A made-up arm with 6 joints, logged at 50 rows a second.
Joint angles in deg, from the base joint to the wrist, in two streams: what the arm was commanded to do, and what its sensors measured. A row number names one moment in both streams.
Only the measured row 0 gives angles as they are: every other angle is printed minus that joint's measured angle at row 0.
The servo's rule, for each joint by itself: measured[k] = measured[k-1] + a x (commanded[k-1-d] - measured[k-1]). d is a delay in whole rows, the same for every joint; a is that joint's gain. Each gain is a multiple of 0.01, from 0.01 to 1. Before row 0 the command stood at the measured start. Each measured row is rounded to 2 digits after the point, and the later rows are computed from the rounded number. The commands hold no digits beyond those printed.
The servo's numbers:
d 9
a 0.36 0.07 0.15 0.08 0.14 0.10
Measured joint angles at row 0:
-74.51, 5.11, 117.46, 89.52, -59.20, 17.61
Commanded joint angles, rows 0 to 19:
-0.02, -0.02, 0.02, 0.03, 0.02, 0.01
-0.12, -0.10, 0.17, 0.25, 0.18, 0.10
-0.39, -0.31, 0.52, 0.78, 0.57, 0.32
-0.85, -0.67, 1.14, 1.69, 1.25, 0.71
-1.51, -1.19, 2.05, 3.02, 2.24, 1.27
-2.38, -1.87, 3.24, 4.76, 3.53, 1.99
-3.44, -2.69, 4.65, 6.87, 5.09, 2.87
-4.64, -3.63, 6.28, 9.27, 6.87, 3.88
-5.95, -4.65, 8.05, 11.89, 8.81, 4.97
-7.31, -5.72, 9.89, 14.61, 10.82, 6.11
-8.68, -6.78, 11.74, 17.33, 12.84, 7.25
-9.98, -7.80, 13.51, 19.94, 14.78, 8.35
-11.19, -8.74, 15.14, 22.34, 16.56, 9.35
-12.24, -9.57, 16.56, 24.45, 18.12, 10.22
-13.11, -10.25, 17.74, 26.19, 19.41, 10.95
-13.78, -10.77, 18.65, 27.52, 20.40, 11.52
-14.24, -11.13, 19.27, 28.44, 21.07, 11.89
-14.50, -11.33, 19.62, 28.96, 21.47, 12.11
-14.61, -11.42, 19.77, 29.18, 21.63, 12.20
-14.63, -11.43, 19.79, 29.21, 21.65, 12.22
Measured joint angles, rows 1 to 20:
0.00, 0.00, 0.00, 0.00, 0.00, 0.00
0.00, 0.00, 0.00, 0.00, 0.00, 0.00
0.00, 0.00, 0.00, 0.00, 0.00, 0.00
0.00, 0.00, 0.00, 0.00, 0.00, 0.00
0.00, 0.00, 0.00, 0.00, 0.00, 0.00
0.00, 0.00, 0.00, 0.00, 0.00, 0.00
0.00, 0.00, 0.00, 0.00, 0.00, 0.00
0.00, 0.00, 0.00, 0.00, 0.00, 0.00
0.00, 0.00, 0.00, 0.00, 0.00, 0.00
-0.01, 0.00, 0.00, 0.00, 0.00, 0.00
-0.05, -0.01, 0.03, 0.02, 0.03, 0.01
-0.17, -0.03, 0.10, 0.08, 0.11, 0.04
-0.41, -0.07, 0.26, 0.21, 0.27, 0.11
-0.81, -0.15, 0.53, 0.43, 0.55, 0.23
-1.38, -0.27, 0.94, 0.78, 0.97, 0.41
-2.12, -0.44, 1.50, 1.27, 1.55, 0.66
-3.03, -0.66, 2.22, 1.91, 2.29, 0.98
-4.08, -0.94, 3.09, 2.71, 3.20, 1.38
-5.24, -1.27, 4.11, 3.66, 4.27, 1.85
-6.48, -1.66, 5.25, 4.75, 5.47, 2.39

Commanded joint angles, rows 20 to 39:
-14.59, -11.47, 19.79, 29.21, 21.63, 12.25
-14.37, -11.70, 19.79, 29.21, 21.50, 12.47
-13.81, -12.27, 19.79, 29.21, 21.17, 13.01
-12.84, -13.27, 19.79, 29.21, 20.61, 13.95
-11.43, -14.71, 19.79, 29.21, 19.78, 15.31
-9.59, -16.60, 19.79, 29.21, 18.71, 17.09
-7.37, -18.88, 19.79, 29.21, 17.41, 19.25
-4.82, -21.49, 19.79, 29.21, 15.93, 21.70
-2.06, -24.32, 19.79, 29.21, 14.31, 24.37
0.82, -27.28, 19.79, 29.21, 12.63, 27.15
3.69, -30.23, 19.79, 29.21, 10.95, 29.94
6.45, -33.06, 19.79, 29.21, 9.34, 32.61
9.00, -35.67, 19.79, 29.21, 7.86, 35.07
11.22, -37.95, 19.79, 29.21, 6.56, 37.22
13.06, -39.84, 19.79, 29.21, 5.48, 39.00
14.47, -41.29, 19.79, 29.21, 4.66, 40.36
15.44, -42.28, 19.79, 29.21, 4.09, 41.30
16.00, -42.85, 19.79, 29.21, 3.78, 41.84
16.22, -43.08, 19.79, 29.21, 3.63, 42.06
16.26, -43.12, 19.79, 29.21, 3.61, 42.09
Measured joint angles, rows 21 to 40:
-7.74, -2.09, 6.49, 5.97, 6.77, 2.99
-8.98, -2.56, 7.79, 7.28, 8.14, 3.63
-10.15, -3.05, 9.11, 8.65, 9.54, 4.29
-11.22, -3.55, 10.40, 10.05, 10.92, 4.96
-12.14, -4.06, 11.64, 11.45, 12.25, 5.62
-12.90, -4.55, 12.78, 12.81, 13.48, 6.25
-13.48, -5.02, 13.81, 14.10, 14.60, 6.84
-13.89, -5.47, 14.70, 15.31, 15.58, 7.38
-14.16, -5.89, 15.46, 16.42, 16.43, 7.86
-14.31, -6.28, 16.11, 17.44, 17.16, 8.30
-14.33, -6.66, 16.66, 18.38, 17.77, 8.72
-14.14, -7.05, 17.13, 19.25, 18.25, 9.15
-13.67, -7.49, 17.53, 20.05, 18.58, 9.63
-12.86, -8.00, 17.87, 20.78, 18.75, 10.20
-11.68, -8.60, 18.16, 21.45, 18.74, 10.89
-10.13, -9.32, 18.40, 22.07, 18.55, 11.73
-8.22, -10.17, 18.61, 22.64, 18.18, 12.73
-6.00, -11.16, 18.79, 23.17, 17.64, 13.89
-3.54, -12.29, 18.94, 23.65, 16.94, 15.22
-0.94, -13.55, 19.07, 24.09, 16.10, 16.69

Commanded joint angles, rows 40 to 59:
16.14, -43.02, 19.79, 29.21, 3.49, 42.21
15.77, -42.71, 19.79, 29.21, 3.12, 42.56
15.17, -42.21, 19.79, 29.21, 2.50, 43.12
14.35, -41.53, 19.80, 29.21, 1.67, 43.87
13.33, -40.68, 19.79, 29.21, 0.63, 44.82
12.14, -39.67, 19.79, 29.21, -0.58, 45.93
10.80, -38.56, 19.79, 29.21, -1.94, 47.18
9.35, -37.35, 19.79, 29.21, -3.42, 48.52
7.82, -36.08, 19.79, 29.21, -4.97, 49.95
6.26, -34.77, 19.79, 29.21, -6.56, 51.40
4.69, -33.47, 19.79, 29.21, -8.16, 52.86
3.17, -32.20, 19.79, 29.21, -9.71, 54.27
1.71, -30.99, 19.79, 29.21, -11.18, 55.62
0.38, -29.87, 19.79, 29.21, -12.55, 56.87
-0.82, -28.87, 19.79, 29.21, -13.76, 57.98
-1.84, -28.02, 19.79, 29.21, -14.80, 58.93
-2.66, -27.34, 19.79, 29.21, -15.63, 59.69
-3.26, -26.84, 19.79, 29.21, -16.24, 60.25
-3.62, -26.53, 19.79, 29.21, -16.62, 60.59
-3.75, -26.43, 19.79, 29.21, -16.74, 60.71
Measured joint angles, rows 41 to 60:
1.72, -14.92, 19.18, 24.50, 15.15, 18.28
4.34, -16.37, 19.27, 24.88, 14.13, 19.96
6.82, -17.88, 19.35, 25.23, 13.07, 21.69
9.07, -19.42, 19.42, 25.55, 12.01, 23.42
11.01, -20.95, 19.48, 25.84, 10.98, 25.11
12.60, -22.44, 19.53, 26.11, 10.02, 26.73
13.82, -23.87, 19.57, 26.36, 9.15, 28.24
14.68, -25.21, 19.60, 26.59, 8.38, 29.62
15.25, -26.46, 19.63, 26.80, 7.71, 30.87
15.57, -27.62, 19.65, 26.99, 7.12, 32.00
15.64, -28.68, 19.67, 27.17, 6.56, 33.06
15.47, -29.63, 19.69, 27.33, 5.99, 34.07
15.07, -30.46, 19.71, 27.48, 5.39, 35.05
14.44, -31.18, 19.72, 27.62, 4.72, 36.03
13.61, -31.77, 19.73, 27.75, 3.98, 37.02
12.60, -32.25, 19.74, 27.87, 3.15, 38.04
11.43, -32.61, 19.75, 27.98, 2.23, 39.09
10.13, -32.85, 19.76, 28.08, 1.22, 40.18
8.74, -32.98, 19.76, 28.17, 0.13, 41.30
7.28, -33.01, 19.76, 28.25, -1.03, 42.46

